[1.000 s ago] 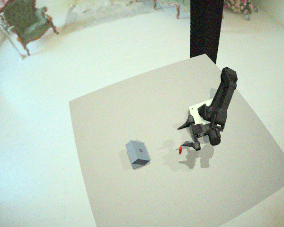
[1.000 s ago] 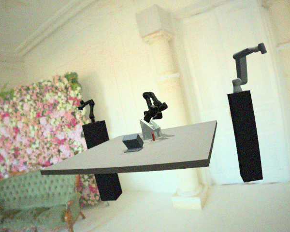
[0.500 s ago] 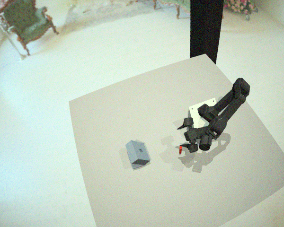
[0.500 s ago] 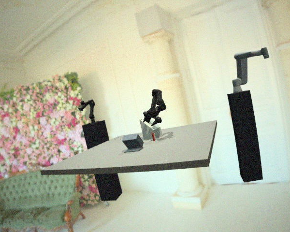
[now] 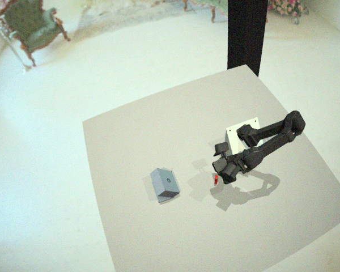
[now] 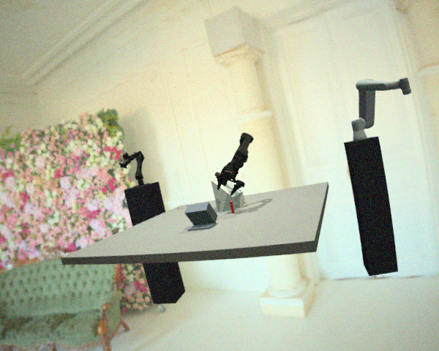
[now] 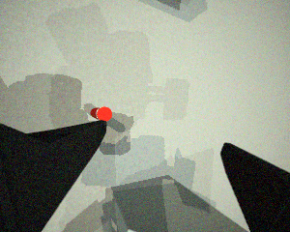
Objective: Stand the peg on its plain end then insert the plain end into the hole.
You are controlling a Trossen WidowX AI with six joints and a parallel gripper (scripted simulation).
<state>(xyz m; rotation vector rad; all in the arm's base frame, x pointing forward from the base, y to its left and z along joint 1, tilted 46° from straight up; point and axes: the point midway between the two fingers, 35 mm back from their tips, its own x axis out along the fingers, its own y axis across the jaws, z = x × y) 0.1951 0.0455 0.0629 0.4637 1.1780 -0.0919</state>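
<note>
Now: gripper tip 7 cm above the red peg, 3 cm to the right of it and 2 cm short of it. The rest, counted from my gripper tip: grey sloped panel: 25 cm ahead, 7 cm to the right, 6 cm below.
</note>
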